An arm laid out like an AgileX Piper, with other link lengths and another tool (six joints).
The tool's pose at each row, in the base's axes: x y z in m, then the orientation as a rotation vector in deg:
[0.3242 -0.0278 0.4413 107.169 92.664 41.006]
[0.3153 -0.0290 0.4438 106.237 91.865 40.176]
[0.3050 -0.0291 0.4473 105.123 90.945 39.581]
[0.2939 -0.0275 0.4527 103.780 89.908 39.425]
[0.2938 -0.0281 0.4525 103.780 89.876 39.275]
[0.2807 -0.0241 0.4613 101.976 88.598 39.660]
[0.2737 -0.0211 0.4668 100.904 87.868 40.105]
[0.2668 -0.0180 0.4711 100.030 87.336 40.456]
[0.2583 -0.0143 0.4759 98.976 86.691 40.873]
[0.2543 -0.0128 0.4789 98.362 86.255 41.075]
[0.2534 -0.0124 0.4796 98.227 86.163 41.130]
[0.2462 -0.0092 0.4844 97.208 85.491 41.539]
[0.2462 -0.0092 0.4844 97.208 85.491 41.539]
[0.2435 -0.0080 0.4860 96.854 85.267 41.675]
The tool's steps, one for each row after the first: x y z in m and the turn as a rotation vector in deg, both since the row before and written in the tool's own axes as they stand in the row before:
[-0.0023 -0.0042 -0.0080 -0.789 -1.115 -0.487]
[-0.0015 -0.0045 -0.0098 -1.038 -1.055 -0.487]
[-0.0001 -0.0036 -0.0119 -1.380 -0.864 -0.454]
[-0.0006 -0.0002 0.0001 0.028 -0.116 -0.032]
[0.0018 -0.0023 -0.0160 -1.974 -0.702 -0.473]
[0.0017 -0.0004 -0.0092 -1.225 -0.253 -0.222]
[0.0018 -0.0011 -0.0084 -0.962 -0.174 -0.209]
[0.0021 -0.0015 -0.0101 -1.160 -0.211 -0.251]
[0.0007 0.0000 -0.0052 -0.697 -0.181 -0.136]
[0.0002 0.0000 -0.0012 -0.154 -0.030 -0.028]
[0.0017 -0.0004 -0.0091 -1.152 -0.218 -0.219]
[0.0000 0.0000 0.0000 0.000 0.000 0.000]
[0.0007 -0.0002 -0.0033 -0.393 -0.073 -0.081]

